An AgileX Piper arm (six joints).
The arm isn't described. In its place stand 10 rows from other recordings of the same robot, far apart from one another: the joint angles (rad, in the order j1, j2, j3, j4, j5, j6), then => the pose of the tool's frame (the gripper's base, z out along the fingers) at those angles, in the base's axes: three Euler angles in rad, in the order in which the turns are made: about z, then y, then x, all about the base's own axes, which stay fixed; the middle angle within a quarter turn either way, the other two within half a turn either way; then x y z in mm.
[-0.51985, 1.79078, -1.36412, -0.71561, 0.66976, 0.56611] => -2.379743 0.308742 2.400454 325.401 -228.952 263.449
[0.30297, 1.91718, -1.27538, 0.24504, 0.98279, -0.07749] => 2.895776 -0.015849 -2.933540 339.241 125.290 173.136
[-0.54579, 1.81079, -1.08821, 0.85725, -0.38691, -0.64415] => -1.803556 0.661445 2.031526 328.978 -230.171 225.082
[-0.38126, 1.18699, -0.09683, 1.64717, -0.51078, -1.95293] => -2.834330 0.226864 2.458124 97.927 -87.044 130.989
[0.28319, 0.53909, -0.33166, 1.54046, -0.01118, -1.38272] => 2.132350 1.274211 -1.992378 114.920 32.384 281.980
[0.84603, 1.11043, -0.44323, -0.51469, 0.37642, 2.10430] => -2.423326 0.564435 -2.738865 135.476 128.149 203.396
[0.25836, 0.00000, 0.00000, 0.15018, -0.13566, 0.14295] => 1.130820 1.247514 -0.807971 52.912 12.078 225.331
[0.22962, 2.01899, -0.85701, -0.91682, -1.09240, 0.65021] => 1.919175 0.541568 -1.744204 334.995 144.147 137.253
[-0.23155, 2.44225, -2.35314, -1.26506, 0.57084, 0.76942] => -2.277730 0.776010 1.803002 542.378 -176.058 281.794
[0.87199, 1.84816, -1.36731, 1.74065, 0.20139, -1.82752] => 1.741820 0.455037 -1.964503 268.028 346.874 276.803
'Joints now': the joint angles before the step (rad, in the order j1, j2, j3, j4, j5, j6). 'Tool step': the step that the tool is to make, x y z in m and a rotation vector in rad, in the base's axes. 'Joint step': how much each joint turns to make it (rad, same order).
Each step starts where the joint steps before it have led.
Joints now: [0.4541, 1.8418, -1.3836, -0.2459, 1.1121, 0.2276]
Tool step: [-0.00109, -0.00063, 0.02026, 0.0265, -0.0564, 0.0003]
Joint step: [0.0000, -0.0404, -0.0219, -0.0010, 0.0000, 0.0000]
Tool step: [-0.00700, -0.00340, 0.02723, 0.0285, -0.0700, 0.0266]
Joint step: [-0.0001, -0.0685, -0.0100, 0.0001, -0.0030, -0.0272]
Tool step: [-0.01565, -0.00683, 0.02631, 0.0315, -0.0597, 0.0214]
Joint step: [0.0001, -0.0913, 0.0185, 0.0089, 0.0000, -0.0246]
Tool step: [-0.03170, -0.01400, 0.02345, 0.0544, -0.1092, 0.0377]
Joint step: [0.0000, -0.1628, 0.1086, 0.0074, -0.0746, -0.0236]
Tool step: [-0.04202, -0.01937, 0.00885, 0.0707, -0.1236, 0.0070]
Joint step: [0.0000, -0.2022, 0.1782, -0.0046, -0.1167, 0.0237]
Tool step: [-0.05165, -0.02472, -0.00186, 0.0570, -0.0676, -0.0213]
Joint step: [0.0000, -0.2291, 0.1832, -0.0001, -0.0341, 0.0367]
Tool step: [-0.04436, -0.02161, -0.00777, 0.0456, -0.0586, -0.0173]
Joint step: [-0.0001, -0.2097, 0.1440, 0.0002, -0.0027, 0.0238]
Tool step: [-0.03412, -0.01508, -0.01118, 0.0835, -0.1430, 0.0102]
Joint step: [-0.0002, -0.2071, 0.1420, 0.0003, -0.0994, 0.0188]
